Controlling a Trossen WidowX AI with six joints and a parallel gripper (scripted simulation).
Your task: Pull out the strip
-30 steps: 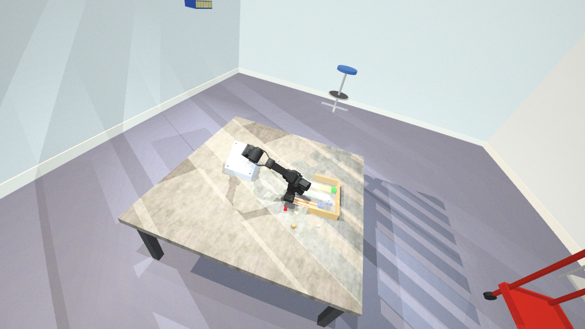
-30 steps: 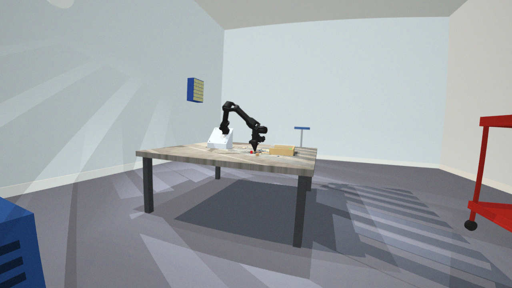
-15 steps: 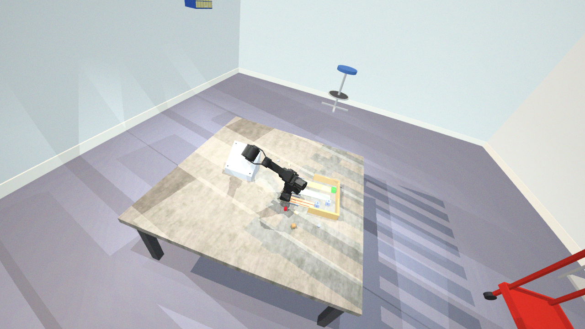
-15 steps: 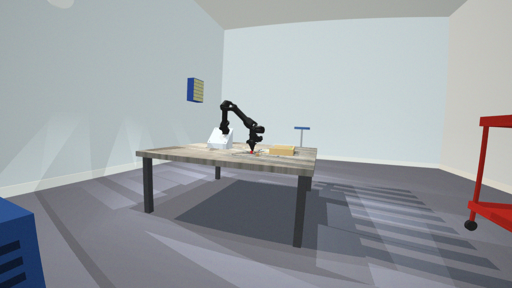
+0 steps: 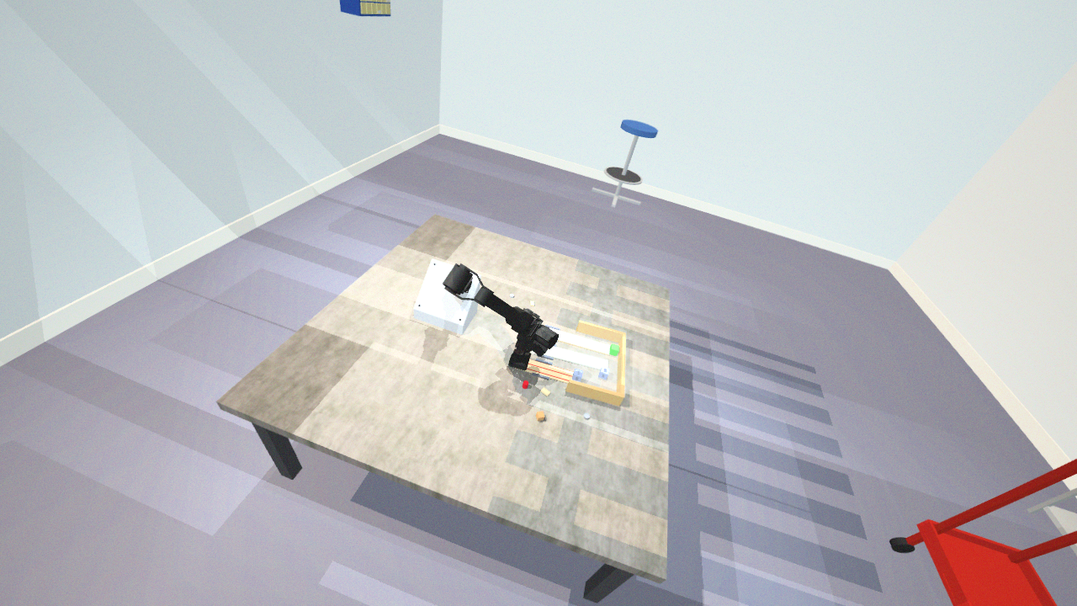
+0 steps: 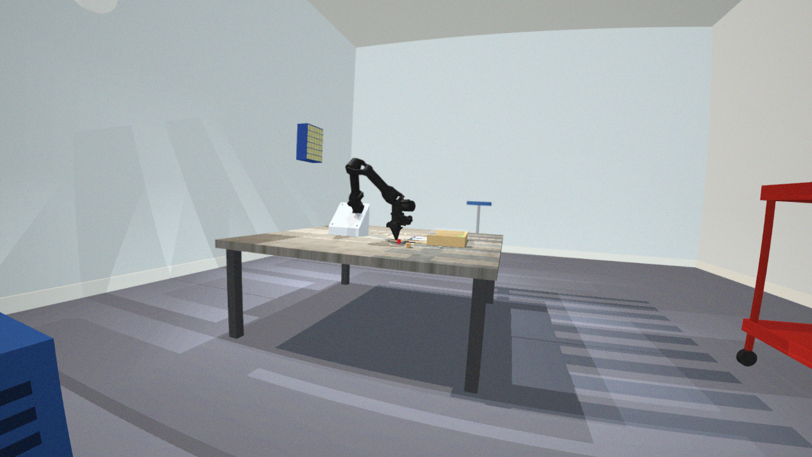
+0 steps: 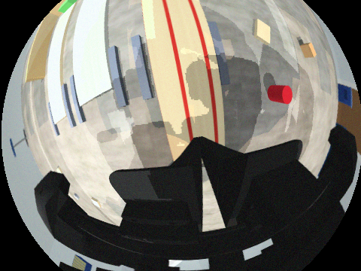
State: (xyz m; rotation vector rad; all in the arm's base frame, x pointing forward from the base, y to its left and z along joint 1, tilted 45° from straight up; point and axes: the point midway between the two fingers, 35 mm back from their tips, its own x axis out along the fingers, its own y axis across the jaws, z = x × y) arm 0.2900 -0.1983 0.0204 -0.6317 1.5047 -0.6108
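Right now my gripper tip is 90 mm to the left of the red piece, 40 mm short of it and 10 mm below it. The rest, counted from my gripper tip: tan cube 190 mm to the right, 120 mm ahead.
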